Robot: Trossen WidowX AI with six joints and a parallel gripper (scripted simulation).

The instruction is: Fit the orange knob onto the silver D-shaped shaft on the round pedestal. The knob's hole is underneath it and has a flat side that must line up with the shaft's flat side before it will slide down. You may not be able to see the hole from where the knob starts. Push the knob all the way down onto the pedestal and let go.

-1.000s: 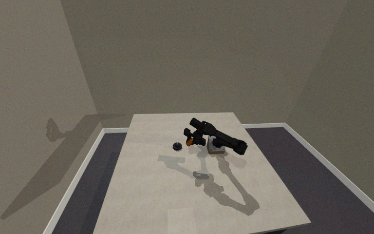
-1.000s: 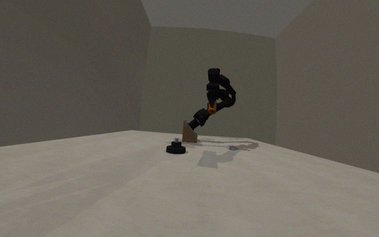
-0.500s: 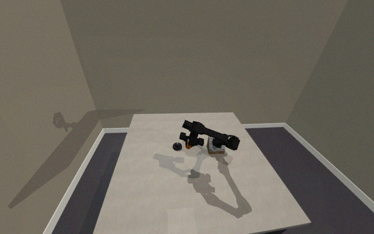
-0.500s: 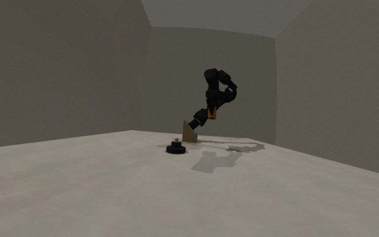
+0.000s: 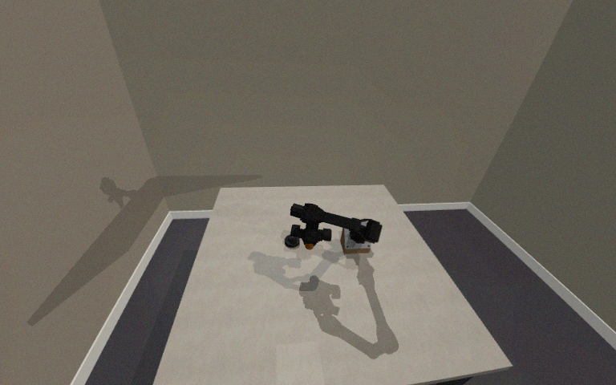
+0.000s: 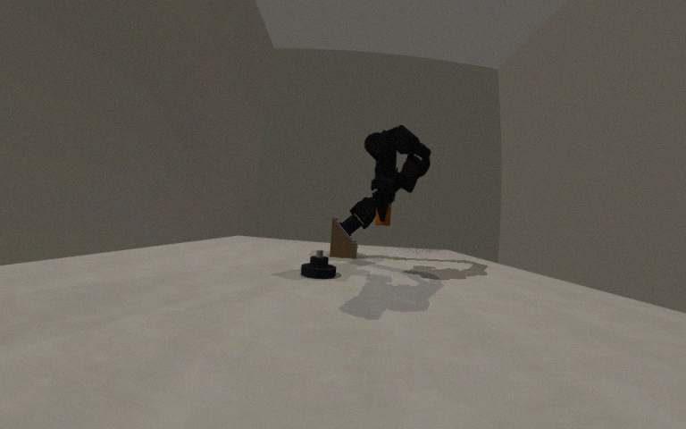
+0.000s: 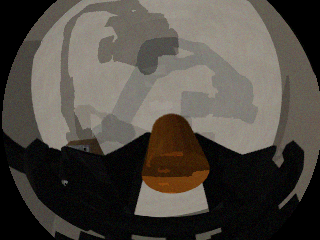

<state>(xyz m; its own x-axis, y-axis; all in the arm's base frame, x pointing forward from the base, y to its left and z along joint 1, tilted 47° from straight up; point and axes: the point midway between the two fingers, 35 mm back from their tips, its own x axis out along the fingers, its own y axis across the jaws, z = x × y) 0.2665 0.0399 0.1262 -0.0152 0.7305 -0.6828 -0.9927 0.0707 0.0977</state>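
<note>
Right now my gripper tip is 80 mm short of the black round pedestal, 150 mm to the left of it and 110 mm above it. The rest, counted from my gripper tip: orange knob 30 mm above.
</note>
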